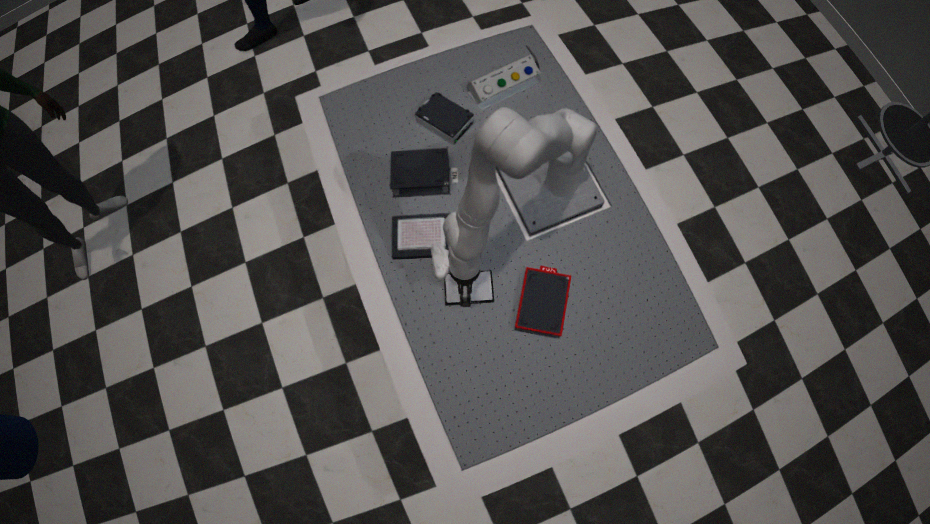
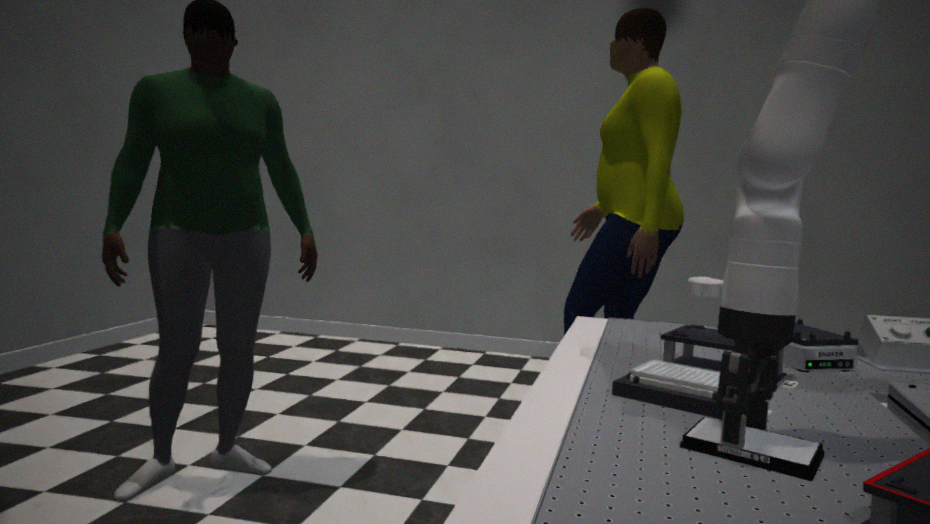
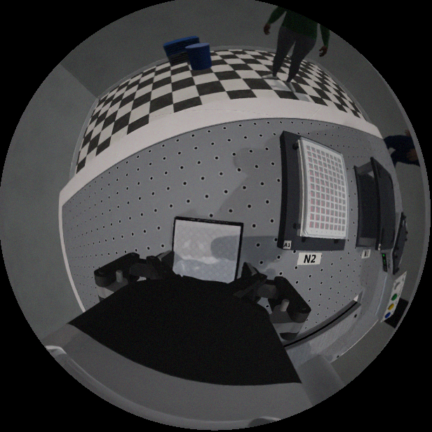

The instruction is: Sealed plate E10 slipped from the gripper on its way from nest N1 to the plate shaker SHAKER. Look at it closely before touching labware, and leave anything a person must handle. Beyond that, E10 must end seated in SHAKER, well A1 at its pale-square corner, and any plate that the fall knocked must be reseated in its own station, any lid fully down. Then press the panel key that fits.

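Note:
A dark-rimmed plate with a silver sealed top lies flat on the perforated deck, off any station. A barcode label shows on its long side; its text is too small to read. My gripper is open and points down over the plate's middle, fingers towards its two long sides; contact cannot be told. A clear plate with pinkish wells is in nest N2; whether fully down cannot be told. SHAKER has a dark top and green display.
A dark raised station stands between N2 and SHAKER. The key panel has white, green, yellow and blue keys. A red-edged dark station stands beside the sealed plate. Two people stand beyond the deck.

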